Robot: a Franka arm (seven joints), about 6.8 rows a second.
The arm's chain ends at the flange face. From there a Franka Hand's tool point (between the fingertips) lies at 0.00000 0.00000 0.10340 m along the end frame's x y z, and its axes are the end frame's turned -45 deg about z.
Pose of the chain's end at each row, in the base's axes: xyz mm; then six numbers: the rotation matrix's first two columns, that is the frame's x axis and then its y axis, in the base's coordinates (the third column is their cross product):
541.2, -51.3, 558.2, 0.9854, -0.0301, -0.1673, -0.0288, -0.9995, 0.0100
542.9, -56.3, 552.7, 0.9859, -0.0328, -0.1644, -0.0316, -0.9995, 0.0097
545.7, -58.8, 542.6, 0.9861, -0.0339, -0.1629, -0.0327, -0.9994, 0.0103
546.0, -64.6, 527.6, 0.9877, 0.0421, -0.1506, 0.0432, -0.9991, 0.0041
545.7, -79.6, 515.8, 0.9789, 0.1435, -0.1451, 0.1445, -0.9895, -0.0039
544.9, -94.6, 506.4, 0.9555, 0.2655, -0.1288, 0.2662, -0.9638, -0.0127
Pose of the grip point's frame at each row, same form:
523.9, -51.8, 456.3, 0.7171, 0.6855, -0.1254, 0.6764, -0.7280, -0.1112
525.9, -56.8, 450.7, 0.7195, 0.6836, -0.1231, 0.6748, -0.7299, -0.1094
528.8, -59.3, 440.6, 0.7204, 0.6827, -0.1225, 0.6742, -0.7307, -0.1079
530.5, -65.7, 425.4, 0.6679, 0.7362, -0.1094, 0.7290, -0.6767, -0.1036
530.8, -81.4, 413.5, 0.5900, 0.8012, -0.0998, 0.7944, -0.5982, -0.1054
531.7, -96.9, 403.9, 0.4874, 0.8692, -0.0821, 0.8639, -0.4938, -0.1001

